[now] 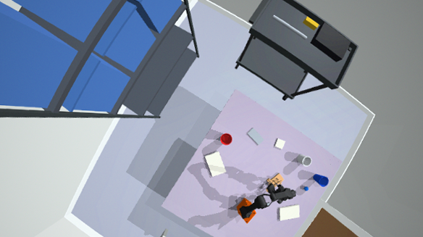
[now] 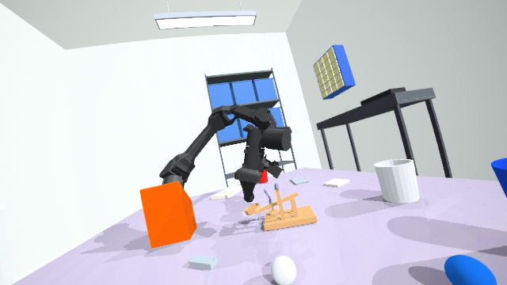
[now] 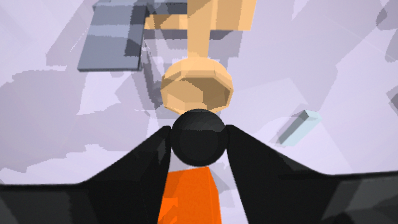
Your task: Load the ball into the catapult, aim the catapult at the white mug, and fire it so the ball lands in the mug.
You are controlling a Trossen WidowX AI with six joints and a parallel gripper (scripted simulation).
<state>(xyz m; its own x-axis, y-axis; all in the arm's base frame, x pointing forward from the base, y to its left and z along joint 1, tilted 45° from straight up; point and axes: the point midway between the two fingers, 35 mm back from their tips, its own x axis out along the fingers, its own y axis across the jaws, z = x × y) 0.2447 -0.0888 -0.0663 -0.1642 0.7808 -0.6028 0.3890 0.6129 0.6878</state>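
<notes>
Now: gripper tip 7 cm short of the wooden catapult, 3 cm above it and 1 cm to the left of it. Round my gripper tip: white ball (22 cm to the right, 6 cm below, 1 cm behind); blue ball (36 cm to the right, 16 cm ahead, 6 cm below); dark ball (1 cm above).
</notes>
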